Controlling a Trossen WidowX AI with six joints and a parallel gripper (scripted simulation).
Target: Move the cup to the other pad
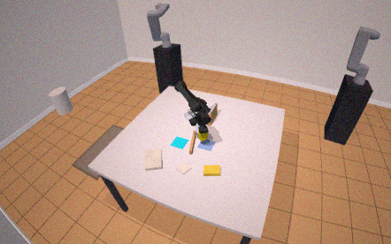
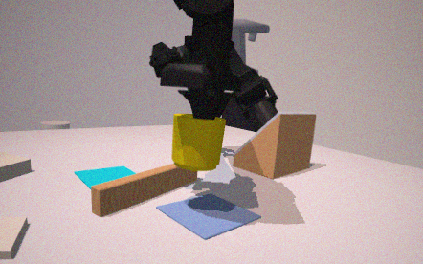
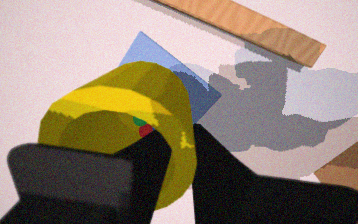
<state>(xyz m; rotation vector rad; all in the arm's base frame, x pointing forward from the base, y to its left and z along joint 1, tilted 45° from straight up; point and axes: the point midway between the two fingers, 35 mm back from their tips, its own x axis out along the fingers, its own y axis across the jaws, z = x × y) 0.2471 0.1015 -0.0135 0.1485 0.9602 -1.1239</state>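
Now: gripper tip 9 cm short of the cyan pad, 16 cm to the left of it and 11 cm above it. Also, from my gripper tip: beige tile 29 cm ahead, 1 cm to the left, 9 cm below; yellow cup 2 cm ahead, 2 cm to the left; wooden bar 5 cm ahead, 6 cm to the right, 9 cm below.
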